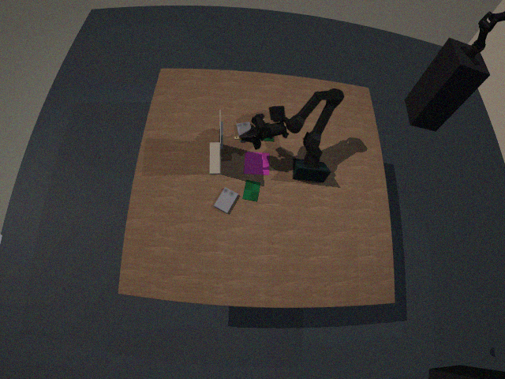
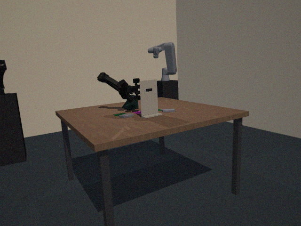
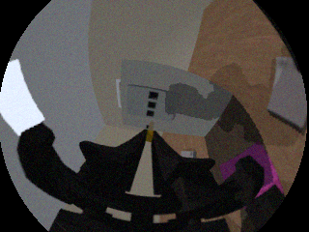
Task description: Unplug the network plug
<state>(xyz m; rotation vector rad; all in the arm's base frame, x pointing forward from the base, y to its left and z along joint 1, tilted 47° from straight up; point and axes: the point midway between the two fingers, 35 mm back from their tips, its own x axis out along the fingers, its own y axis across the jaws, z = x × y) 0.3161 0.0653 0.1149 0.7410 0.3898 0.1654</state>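
Now: gripper tip 100 mm past the magenta marked square and 210 mm above it. Also, from my gripper tip: pale upright panel: 90 mm ahead, 80 mm below.
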